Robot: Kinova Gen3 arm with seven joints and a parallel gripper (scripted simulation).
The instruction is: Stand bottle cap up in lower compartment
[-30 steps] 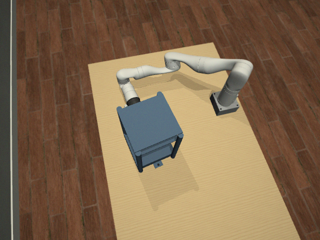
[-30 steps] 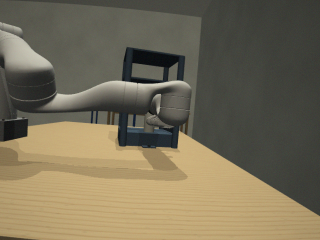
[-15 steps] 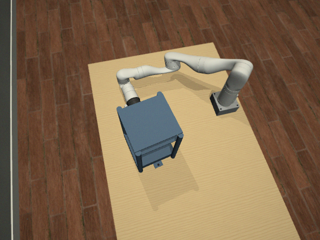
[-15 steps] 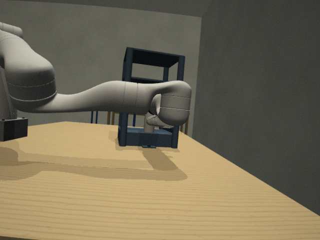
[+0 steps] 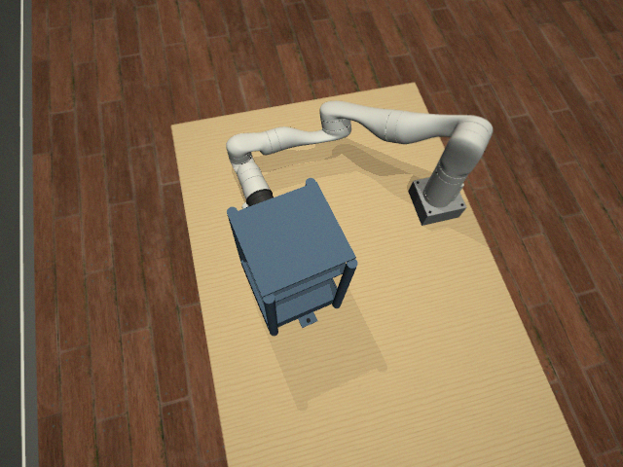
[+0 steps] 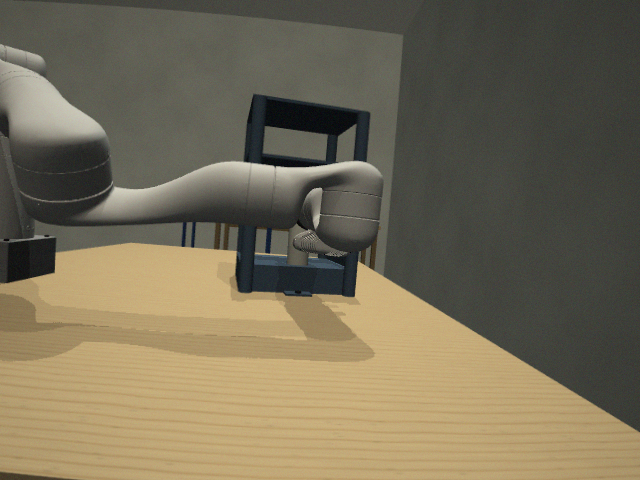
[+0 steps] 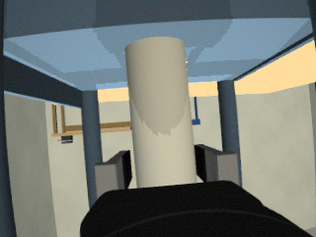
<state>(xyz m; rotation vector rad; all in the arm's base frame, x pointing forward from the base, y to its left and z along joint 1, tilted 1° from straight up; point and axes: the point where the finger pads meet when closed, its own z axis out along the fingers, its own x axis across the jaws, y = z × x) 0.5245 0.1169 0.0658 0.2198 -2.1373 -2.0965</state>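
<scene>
The pale bottle is 2 cm above my hand. From my hand the other things lie so: blue shelving unit 6 cm to the left, 5 cm above, 2 cm behind.
</scene>
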